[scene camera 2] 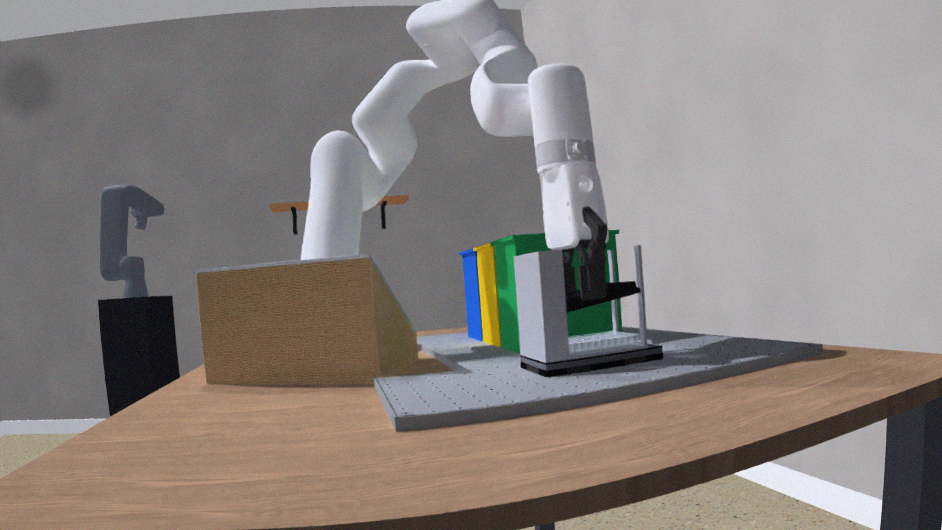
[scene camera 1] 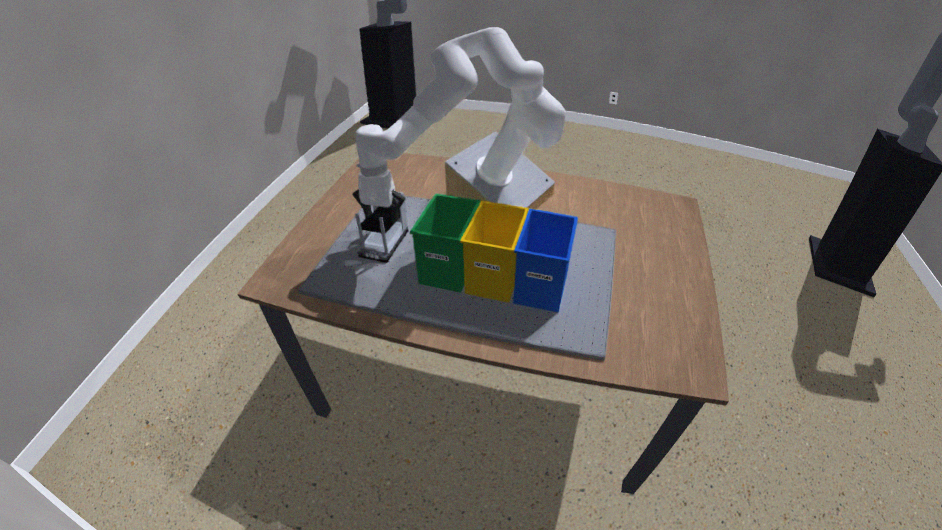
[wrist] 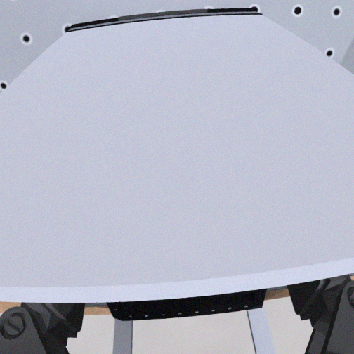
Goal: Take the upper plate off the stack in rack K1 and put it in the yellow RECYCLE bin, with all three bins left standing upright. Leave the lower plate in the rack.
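Where they show: gripper, fingertip midpoint: (scene camera 2: 578, 298); arm's base at its link origin: (scene camera 2: 325, 297) (scene camera 1: 493, 171).
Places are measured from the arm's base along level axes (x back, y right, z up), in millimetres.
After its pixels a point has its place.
My gripper (scene camera 1: 382, 209) {y 188, x -357, z -24 mm} (scene camera 2: 581, 290) {y 188, x -357, z -24 mm} is shut on the black upper plate (scene camera 1: 378, 222) {y 178, x -385, z -16 mm} (scene camera 2: 619, 291) {y 220, x -402, z -18 mm} (wrist: 190, 308). It holds the plate slightly tilted, between the posts of rack K1 (scene camera 2: 541, 309) {y 244, x -302, z -30 mm} (wrist: 175, 150) and apart from the lower plate. The pale lower plate (scene camera 1: 380, 245) {y 158, x -414, z -73 mm} (scene camera 2: 602, 340) {y 225, x -376, z -75 mm} lies at the bottom of the rack. The rack's tall grey panel fills most of the wrist view, and the fingertips are hard to make out there. The yellow RECYCLE bin (scene camera 1: 487, 276) {y -198, x -425, z -31 mm} (scene camera 2: 488, 296) {y -156, x -261, z -20 mm} stands upright between the green bin (scene camera 1: 440, 263) (scene camera 2: 543, 263) and the blue bin (scene camera 1: 540, 283) {y -329, x -398, z -19 mm} (scene camera 2: 470, 296) {y -300, x -230, z -21 mm}.
Rack and bins stand on a grey perforated board (scene camera 1: 368, 296) {y 85, x -572, z -108 mm} (scene camera 2: 461, 395) {y 314, x -206, z -108 mm} on the wooden table (scene camera 1: 665, 283) {y -633, x -123, z -121 mm} (scene camera 2: 296, 454) {y 472, x -74, z -121 mm}. The green bin is the nearest bin to the rack. The arm's base block (scene camera 1: 526, 187) {y -105, x 34, z -49 mm} (scene camera 2: 289, 323) {y 111, x 30, z -33 mm} stands behind the bins in scene camera 1.
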